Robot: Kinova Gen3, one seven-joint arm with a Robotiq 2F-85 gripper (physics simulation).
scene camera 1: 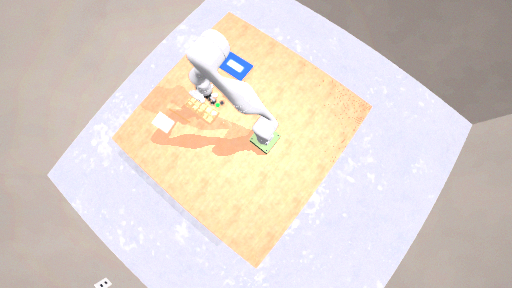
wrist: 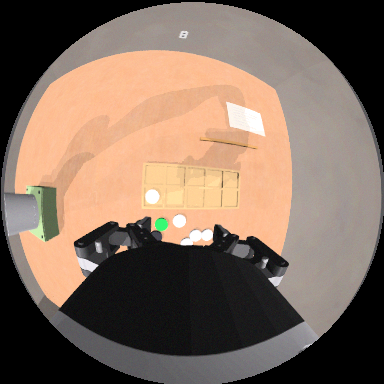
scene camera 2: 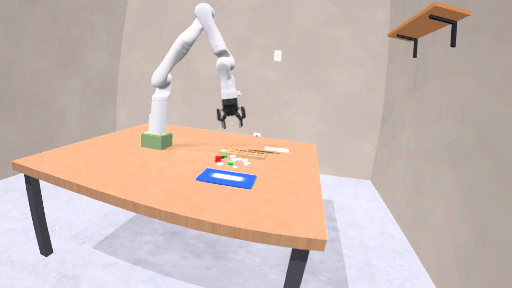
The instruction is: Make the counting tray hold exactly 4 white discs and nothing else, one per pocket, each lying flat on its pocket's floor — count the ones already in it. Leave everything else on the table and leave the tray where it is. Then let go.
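The counting tray [scene camera 1: 202, 110] [scene camera 2: 245, 156] [wrist: 143, 182] is pale wood with two rows of pockets. One white disc [wrist: 152, 196] lies in a corner pocket, in the row nearer the gripper; the other pockets show no disc. Loose white discs lie on the table beside the tray: one [wrist: 179, 220] stands apart, two [wrist: 195, 235] [wrist: 207, 234] are close together, and another [wrist: 186, 242] is partly hidden by the gripper body. More white discs [scene camera 2: 247, 163] [scene camera 2: 220, 164] show in scene camera 2. My gripper [scene camera 2: 231, 125] [wrist: 181, 228] is open and empty, high above the table.
A green disc [scene camera 1: 217, 105] [wrist: 161, 224], a dark disc [scene camera 1: 222, 102] [wrist: 156, 236] and a red block [scene camera 2: 218, 158] lie near the tray. A blue mat [scene camera 1: 242, 75] [scene camera 2: 205, 178], a thin stick [wrist: 228, 143], white paper [scene camera 1: 163, 122] [wrist: 245, 119] and the green arm base [scene camera 2: 156, 140] are around.
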